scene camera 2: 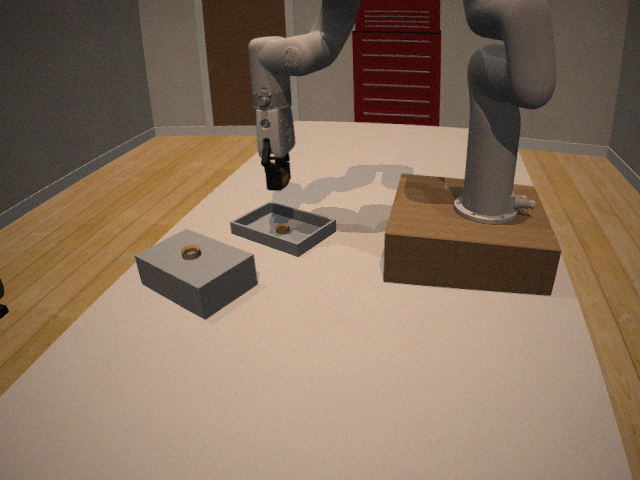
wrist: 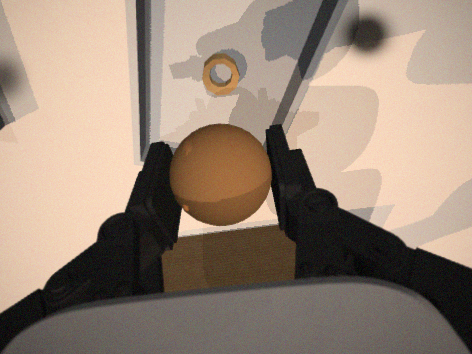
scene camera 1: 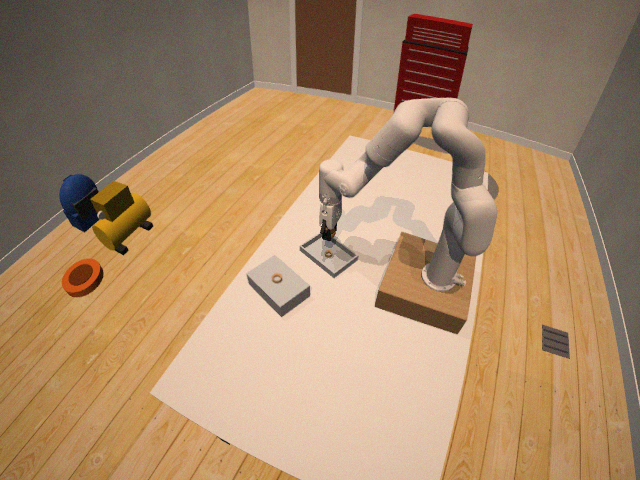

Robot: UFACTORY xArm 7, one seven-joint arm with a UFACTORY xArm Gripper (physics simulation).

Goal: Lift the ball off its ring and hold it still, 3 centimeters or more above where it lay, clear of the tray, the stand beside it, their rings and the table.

same spot on shallow grey tray: (scene camera 1: 333, 257) = (wrist: 220, 98)
